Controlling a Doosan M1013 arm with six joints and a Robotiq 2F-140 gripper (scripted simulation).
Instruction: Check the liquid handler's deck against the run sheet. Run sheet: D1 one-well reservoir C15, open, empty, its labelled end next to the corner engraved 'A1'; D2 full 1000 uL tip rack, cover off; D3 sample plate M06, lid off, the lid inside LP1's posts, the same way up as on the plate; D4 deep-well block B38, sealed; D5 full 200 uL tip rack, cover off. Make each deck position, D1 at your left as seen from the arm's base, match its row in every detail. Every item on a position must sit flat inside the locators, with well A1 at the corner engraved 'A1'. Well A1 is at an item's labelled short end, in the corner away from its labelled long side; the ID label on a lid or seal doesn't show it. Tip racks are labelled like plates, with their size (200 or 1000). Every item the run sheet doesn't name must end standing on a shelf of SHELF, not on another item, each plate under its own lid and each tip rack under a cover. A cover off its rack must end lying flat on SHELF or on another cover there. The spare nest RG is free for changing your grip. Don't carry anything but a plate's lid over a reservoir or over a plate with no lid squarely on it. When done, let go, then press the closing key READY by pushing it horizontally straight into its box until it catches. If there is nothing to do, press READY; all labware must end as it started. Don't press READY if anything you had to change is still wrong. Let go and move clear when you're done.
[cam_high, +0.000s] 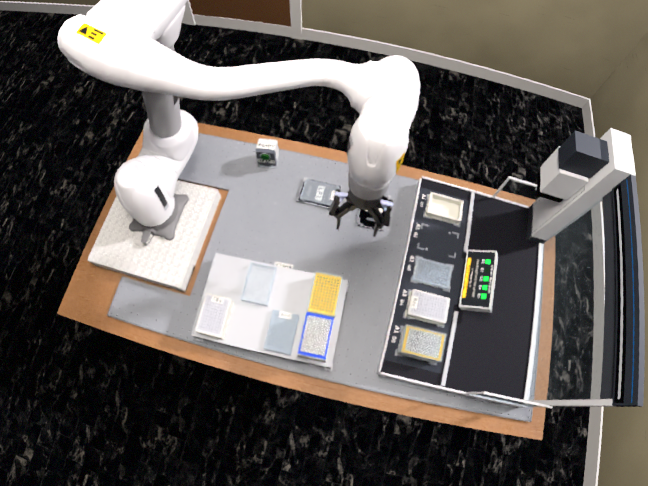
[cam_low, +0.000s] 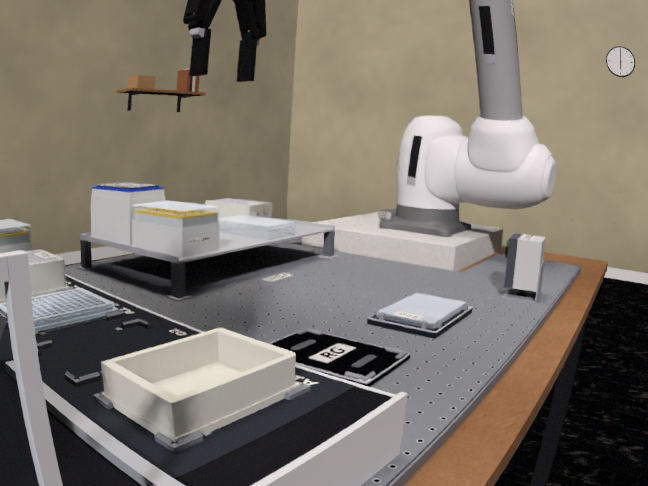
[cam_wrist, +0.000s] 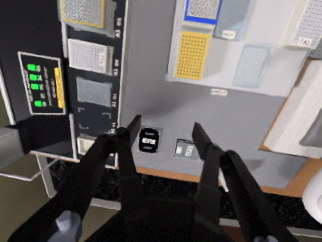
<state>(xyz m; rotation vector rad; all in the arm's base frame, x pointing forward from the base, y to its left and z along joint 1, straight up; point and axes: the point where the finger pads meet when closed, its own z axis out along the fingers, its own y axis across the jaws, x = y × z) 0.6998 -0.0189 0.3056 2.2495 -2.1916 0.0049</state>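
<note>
Right now my hand is 27 cm to the left of the blue-rimmed tip rack, 22 cm above it and 5 cm past it. The rest, counted from my hand: shelf 29 cm below, 21 cm to the right, 21 cm behind; then RG nest 35 cm below, 23 cm to the left, 5 cm ahead; then clear plate 29 cm below, 29 cm ahead, 2 cm to the left.
</note>
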